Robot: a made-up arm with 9 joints. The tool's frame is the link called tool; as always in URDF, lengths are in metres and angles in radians.
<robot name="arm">
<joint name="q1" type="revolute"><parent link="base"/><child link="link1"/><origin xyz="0.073 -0.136 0.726" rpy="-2.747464 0.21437 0.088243"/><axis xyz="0 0 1"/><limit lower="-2.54" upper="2.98"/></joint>
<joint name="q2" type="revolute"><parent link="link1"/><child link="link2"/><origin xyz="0.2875 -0.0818 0.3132" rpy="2.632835 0.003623 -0.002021"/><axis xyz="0 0 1"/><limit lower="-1.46" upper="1.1"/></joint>
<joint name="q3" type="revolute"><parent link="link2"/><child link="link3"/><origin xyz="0.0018 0.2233 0.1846" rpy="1.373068 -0.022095 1.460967"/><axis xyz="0 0 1"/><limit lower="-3.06" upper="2.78"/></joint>
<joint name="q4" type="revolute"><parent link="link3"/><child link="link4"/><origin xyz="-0.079 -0.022 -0.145" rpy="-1.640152 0.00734 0.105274"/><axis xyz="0 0 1"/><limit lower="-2.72" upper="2.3"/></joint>
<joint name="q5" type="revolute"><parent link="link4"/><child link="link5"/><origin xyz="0.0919 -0.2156 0.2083" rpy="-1.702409 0.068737 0.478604"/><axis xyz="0 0 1"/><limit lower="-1.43" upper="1.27"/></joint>
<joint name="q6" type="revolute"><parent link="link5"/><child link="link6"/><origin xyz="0.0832 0.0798 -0.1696" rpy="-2.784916 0.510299 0.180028"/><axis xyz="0 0 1"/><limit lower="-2.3" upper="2.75"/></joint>
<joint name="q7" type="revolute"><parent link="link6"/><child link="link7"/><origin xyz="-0.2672 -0.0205 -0.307" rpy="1.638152 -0.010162 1.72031"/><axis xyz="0 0 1"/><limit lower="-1.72" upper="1.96"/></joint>
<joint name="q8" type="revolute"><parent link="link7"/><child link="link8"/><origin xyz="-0.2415 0.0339 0.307" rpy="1.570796 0 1.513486"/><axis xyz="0 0 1"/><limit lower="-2.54" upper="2.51"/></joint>
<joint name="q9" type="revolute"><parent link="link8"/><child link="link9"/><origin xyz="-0.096 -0.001 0.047" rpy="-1.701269 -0.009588 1.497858"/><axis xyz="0 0 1"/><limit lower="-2.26" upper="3.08"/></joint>
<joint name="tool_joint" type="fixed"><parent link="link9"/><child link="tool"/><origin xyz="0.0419 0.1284 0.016" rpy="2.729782 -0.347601 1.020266"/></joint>
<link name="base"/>
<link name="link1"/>
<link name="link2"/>
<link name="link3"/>
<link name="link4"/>
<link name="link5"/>
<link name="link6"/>
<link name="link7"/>
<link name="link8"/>
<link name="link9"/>
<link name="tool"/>
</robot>
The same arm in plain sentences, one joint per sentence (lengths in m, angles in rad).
The arm has nine revolute joints in a row. What follows holds with every joint at zero, and every direction is one of the base frame's.
The first joint is mounted 0.073 m along +x and 0.136 m along -y and 0.726 m along +z from the base frame's origin and rotates about the direction (-0.229499, 0.365199, -0.902197), from -2.54 to 2.98 rad.
The second joint is mounted 0.2079 m along +x and 0.215 m along +y and 0.313 m along -z from the first joint and rotates about the direction (0.196394, 0.132196, 0.971573), from -1.46 to 1.1 rad.
The third joint is mounted 0.013 m along +x and 0.2451 m along +y and 0.154 m along +z from the second joint and rotates about +x, from -3.06 to 2.78 rad.
The fourth joint is mounted 0.145 m along -x and 0.081 m along -y and 0.013 m along -z from the third joint and rotates about the direction (-0.069298, 0.0069, 0.997572), from -2.72 to 2.3 rad.
The fifth joint is mounted 0.2 m along +x and 0.095 m along +y and 0.222 m along +z from the fourth joint and rotates about the direction (-0.861199, -0.4723, -0.1878), from -1.43 to 1.27 rad.
The sixth joint is mounted 0.125 m along +x and 0.153 m along +y and 0.055 m along -z from the fifth joint and rotates about the direction (0.996625, -0.067302, -0.047001), from -2.3 to 2.75 rad.
The seventh joint is mounted 0.323 m along -x and 0.246 m along -y and 0.035 m along +z from the sixth joint and rotates about +y, from -1.72 to 1.96 rad.
The eighth joint is mounted 0.02 m along +x and 0.307 m along +y and 0.243 m along -z from the seventh joint and rotates about +z, from -2.54 to 2.51 rad.
The ninth joint is mounted 0.096 m along -x and 0.001 m along -y and 0.047 m along +z from the eighth joint and rotates about the direction (-0.988773, 0.073498, -0.130097), from -2.26 to 3.08 rad.
The tool frame, which is the frame that the pose is given for, is mounted 0.004 m along +x and 0.043 m along +y and 0.129 m along -z from the ninth joint; its axes are the base frame's turned by roll 1.4604, pitch 0.9864 and yaw 1.9349 rad (as in URDF: about the fixed x, then y, then z).

